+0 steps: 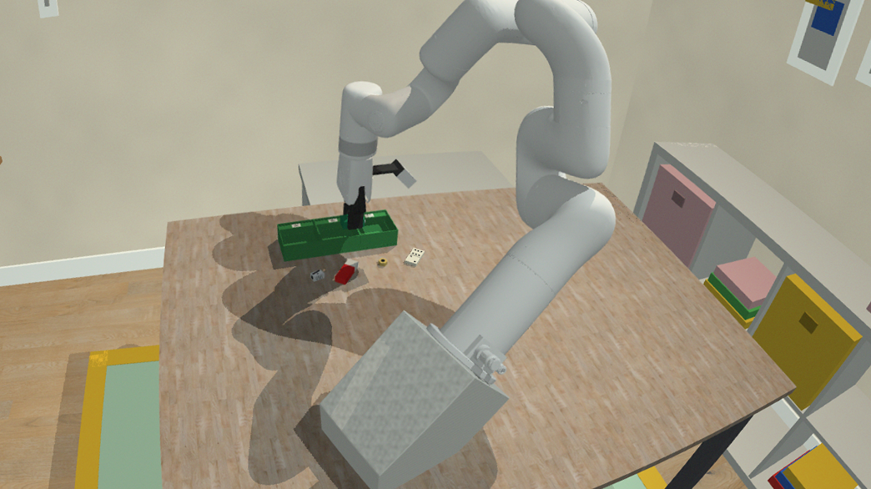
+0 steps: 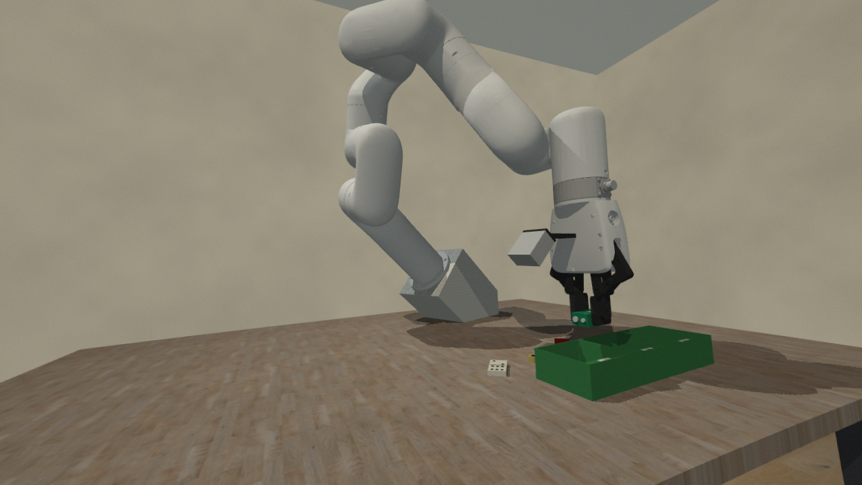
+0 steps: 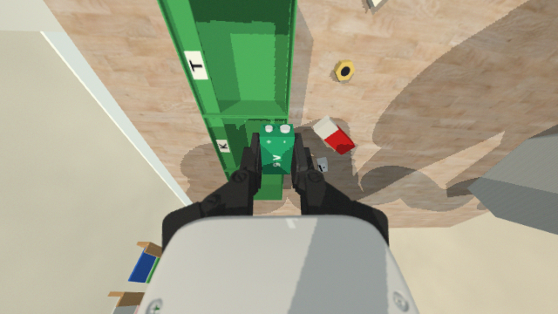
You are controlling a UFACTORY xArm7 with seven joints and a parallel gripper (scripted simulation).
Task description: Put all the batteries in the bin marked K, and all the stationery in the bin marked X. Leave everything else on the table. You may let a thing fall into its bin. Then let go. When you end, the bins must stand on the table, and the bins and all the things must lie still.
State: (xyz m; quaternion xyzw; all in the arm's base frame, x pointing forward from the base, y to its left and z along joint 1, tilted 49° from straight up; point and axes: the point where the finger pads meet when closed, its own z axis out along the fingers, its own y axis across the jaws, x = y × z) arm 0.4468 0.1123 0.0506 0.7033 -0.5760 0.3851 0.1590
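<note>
Now: hand 3 cm short of the green bin tray, 3 cm to the right of it and 6 cm above it. Also, from my hand: red-and-white eraser: 8 cm behind, 3 cm to the left, 8 cm below; then green 9 V battery: 1 cm to the right, 1 cm below; then yellow nut: 6 cm behind, 5 cm to the right, 8 cm below.
</note>
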